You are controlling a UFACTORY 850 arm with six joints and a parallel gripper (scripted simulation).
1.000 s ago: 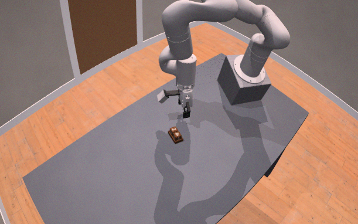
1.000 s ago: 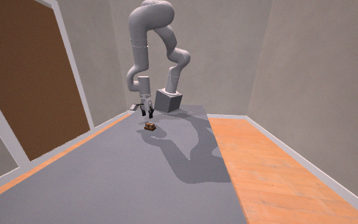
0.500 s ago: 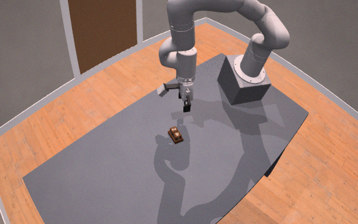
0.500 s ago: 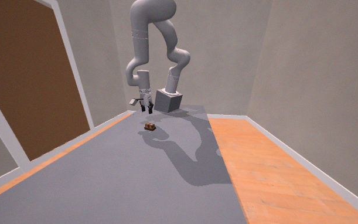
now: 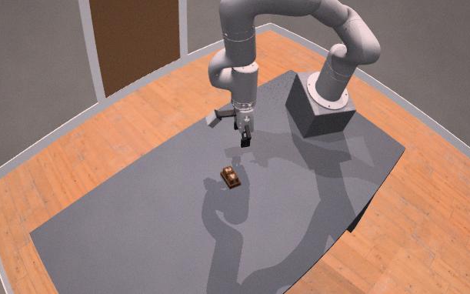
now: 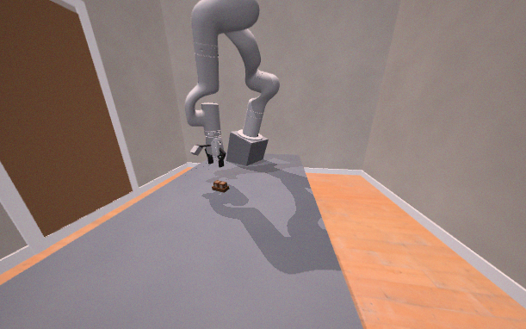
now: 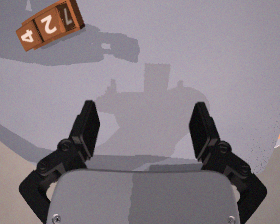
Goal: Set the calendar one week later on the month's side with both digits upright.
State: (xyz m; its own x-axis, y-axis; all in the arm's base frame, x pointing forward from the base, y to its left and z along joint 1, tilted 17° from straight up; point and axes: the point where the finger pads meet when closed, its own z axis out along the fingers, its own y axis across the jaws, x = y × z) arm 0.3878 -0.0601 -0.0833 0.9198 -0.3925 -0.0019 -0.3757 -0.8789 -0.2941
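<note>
The number cube lies 10 cm ahead of my hand, 7 cm below it and 6 cm to the left of it. Also, from my hand: brown wooden calendar tray: 11 cm ahead, 9 cm below, 8 cm to the left.
</note>
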